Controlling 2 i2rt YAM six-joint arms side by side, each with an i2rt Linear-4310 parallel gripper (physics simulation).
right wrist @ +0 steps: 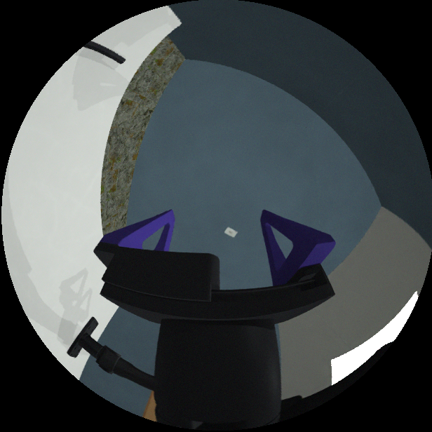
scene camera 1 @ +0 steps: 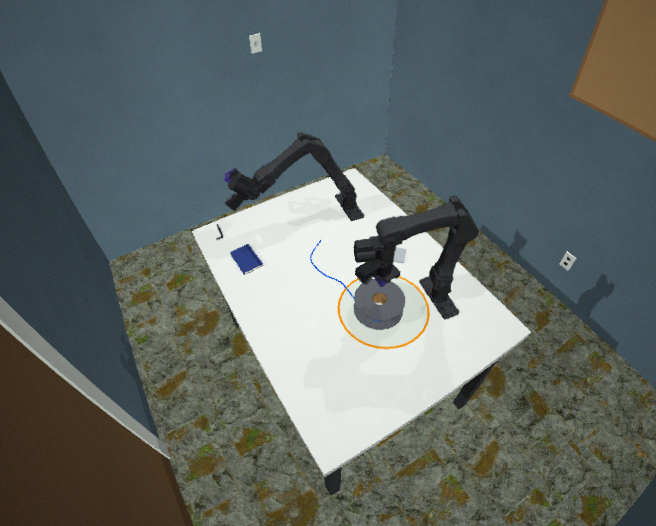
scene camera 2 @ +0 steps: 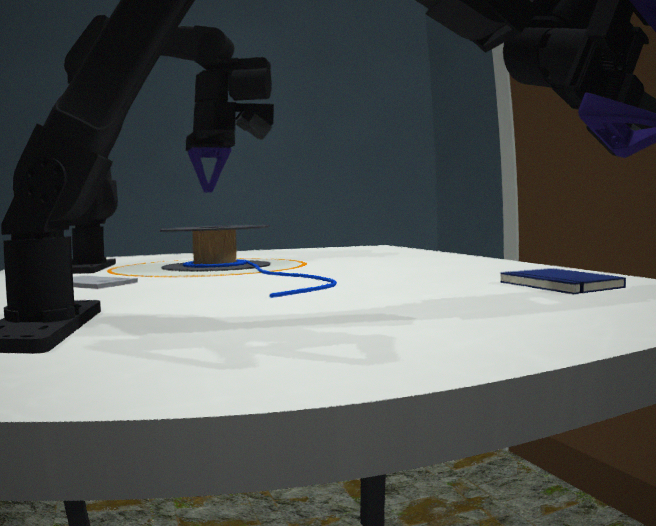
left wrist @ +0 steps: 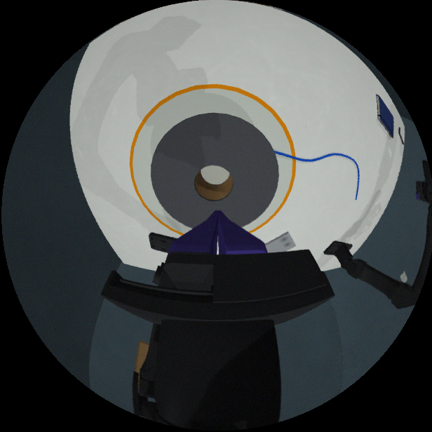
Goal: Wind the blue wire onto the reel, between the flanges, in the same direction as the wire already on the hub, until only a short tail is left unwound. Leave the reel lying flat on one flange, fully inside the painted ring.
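Frame: origin at the left arm's base, x right, y ahead, z up, level; millimetres.
Where they show: left gripper, fingertip midpoint: (scene camera 1: 382,285) (scene camera 2: 208,192); left arm's base at its link origin: (scene camera 1: 438,297) (scene camera 2: 88,268); right arm's base at its link origin: (scene camera 1: 349,206) (scene camera 2: 42,328).
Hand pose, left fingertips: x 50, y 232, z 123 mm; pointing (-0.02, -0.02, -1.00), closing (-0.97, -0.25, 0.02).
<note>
Each offset is from my left fingertips to the top centre of the thing. "spot": to the spot under its first point. Level surfaces: height alone.
The reel @(dx -10, dy +8, dz -58 mm) (scene camera 1: 386,312) (scene camera 2: 214,246) (left wrist: 175,150) lies flat on one flange inside the orange painted ring (scene camera 1: 386,347) (scene camera 2: 111,272) (left wrist: 131,160). Some blue wire is on the lower part of its brown hub in scene camera 2. The loose blue wire @(spot: dx +260, dy +157, dz -120 mm) (scene camera 1: 315,269) (scene camera 2: 306,277) (left wrist: 332,154) runs out between the flanges, across the ring and over the table in a curve, its end free. My left gripper (scene camera 2: 208,190) (left wrist: 217,215) is shut and empty, pointing down above the reel's upper flange, apart from it. My right gripper (right wrist: 217,214) is open and empty, held high away from the reel.
A dark blue book @(dx +417, dy +414, dz -111 mm) (scene camera 1: 246,258) (scene camera 2: 569,279) (left wrist: 385,116) lies on the white table @(dz -123 mm) (scene camera 1: 284,328). A small black bent piece @(dx +631, dy +503, dz -115 mm) (scene camera 1: 219,231) (left wrist: 401,135) lies beyond it. A light grey flat block @(dx +220, dy -161, dz -117 mm) (scene camera 1: 400,255) (scene camera 2: 105,281) (left wrist: 281,242) lies near the left arm's base.
</note>
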